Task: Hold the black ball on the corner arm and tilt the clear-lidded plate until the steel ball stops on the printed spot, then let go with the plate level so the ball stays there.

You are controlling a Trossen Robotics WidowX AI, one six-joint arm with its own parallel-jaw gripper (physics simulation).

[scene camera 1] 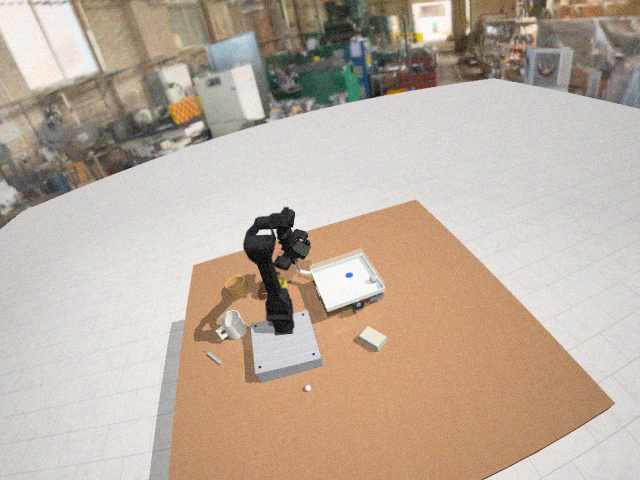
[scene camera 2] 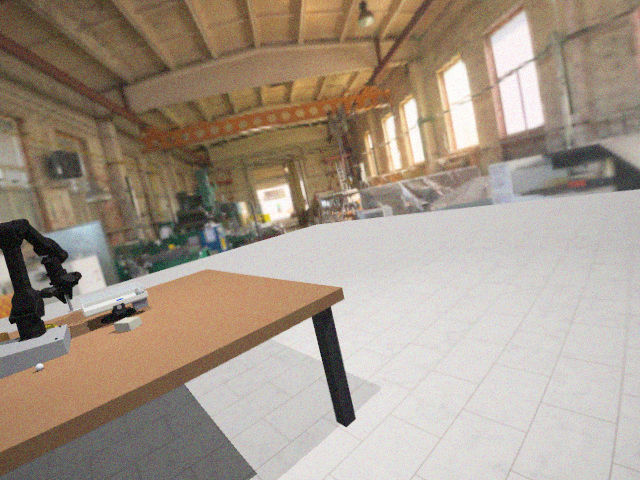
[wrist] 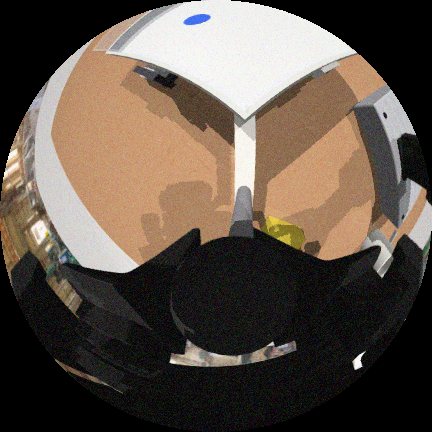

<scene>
A white mug (wrist: 375, 237) and a yellow block (wrist: 290, 234) rest on the table. Also in view: my gripper (scene camera 1: 296, 260).
My gripper also shows in scene camera 2 (scene camera 2: 68, 301) and in the wrist view (wrist: 222, 233). Scene camera 2 does not show the white mug: it is out of frame.
</scene>
